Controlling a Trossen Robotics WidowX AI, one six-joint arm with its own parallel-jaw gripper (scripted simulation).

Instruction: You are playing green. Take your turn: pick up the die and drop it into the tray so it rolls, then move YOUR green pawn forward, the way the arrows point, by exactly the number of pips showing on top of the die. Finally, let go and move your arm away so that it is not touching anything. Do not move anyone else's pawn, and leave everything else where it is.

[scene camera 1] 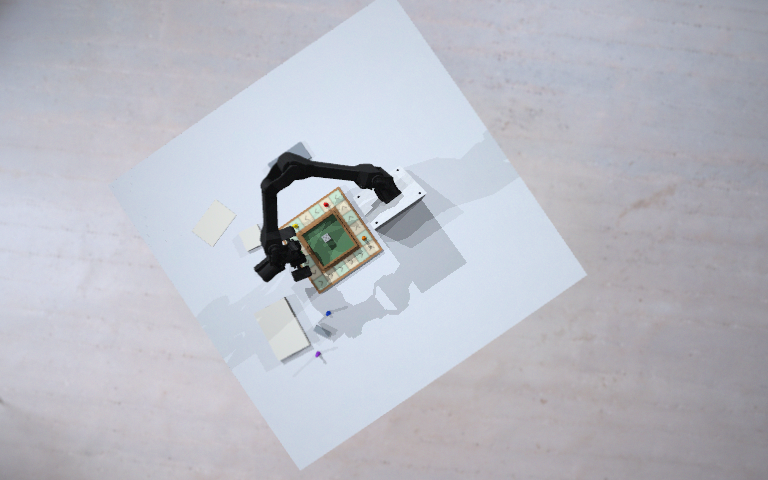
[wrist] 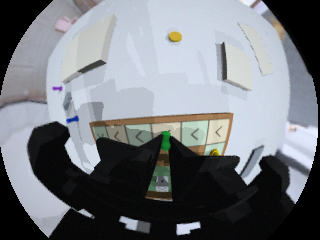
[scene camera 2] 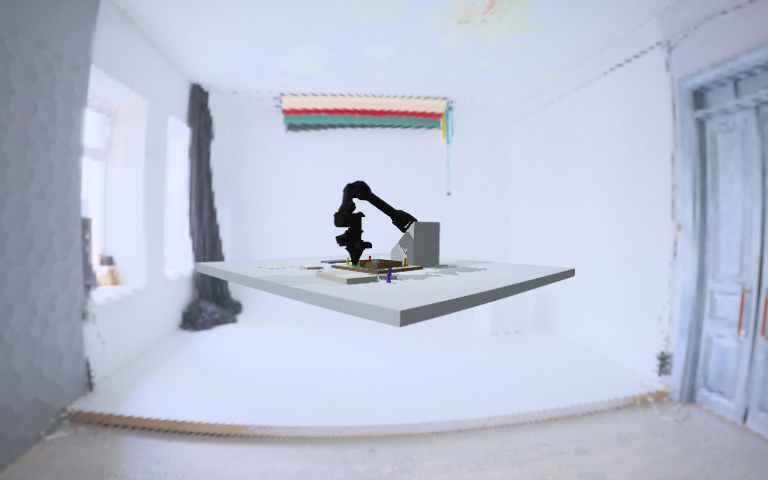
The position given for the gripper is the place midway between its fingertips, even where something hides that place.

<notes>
In view: the gripper [scene camera 2: 354, 264].
The gripper also shows in the wrist view [wrist: 165, 138].
</notes>
